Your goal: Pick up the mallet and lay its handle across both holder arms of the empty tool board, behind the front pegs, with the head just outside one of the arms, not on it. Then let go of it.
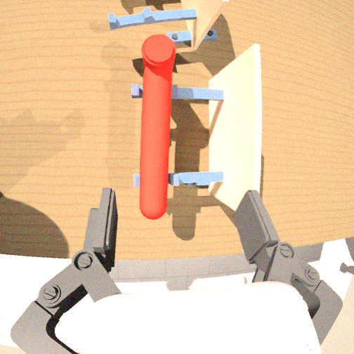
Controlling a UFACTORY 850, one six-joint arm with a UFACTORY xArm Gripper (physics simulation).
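Note:
The red mallet (156, 120) lies with its handle across both blue holder arms of the pale tool board (237, 125). The handle sits between the front pegs at the arms' left ends and a second raised peg on each arm. The head (158, 50) is at the top, beyond the upper arm (200, 94) and apart from it as seen from above. The handle's rounded end extends past the lower arm (202, 178). My gripper (180, 202) is wide open and empty, with its fingers apart on either side below the handle's end.
Another pale board (204, 17) stands at the top, with a blue arm (170, 17) reaching left and a small blue bracket with dark screws (192, 36) by its base. The wooden table's (60, 165) near edge runs across the lower part, behind the fingers.

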